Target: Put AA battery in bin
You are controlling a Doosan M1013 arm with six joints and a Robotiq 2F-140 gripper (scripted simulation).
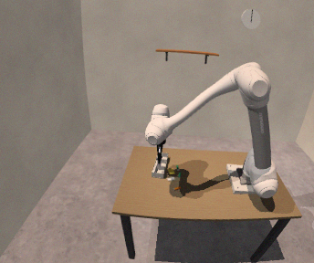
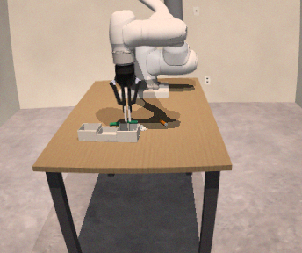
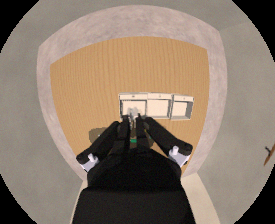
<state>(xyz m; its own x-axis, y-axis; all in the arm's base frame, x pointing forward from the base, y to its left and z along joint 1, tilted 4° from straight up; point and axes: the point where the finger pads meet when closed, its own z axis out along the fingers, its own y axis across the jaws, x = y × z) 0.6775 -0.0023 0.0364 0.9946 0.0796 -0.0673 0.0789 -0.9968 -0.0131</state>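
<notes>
Now: hand 14 cm past the orange-and-white AA battery, 14 cm to the right of it and 10 cm above it. From my hand the other things lie so: small white piece (9 cm behind, 4 cm to the left, 10 cm below); yellow block (9 cm behind, 4 cm to the right, 10 cm below); grey bin row (9 cm to the right, 9 cm below).
</notes>
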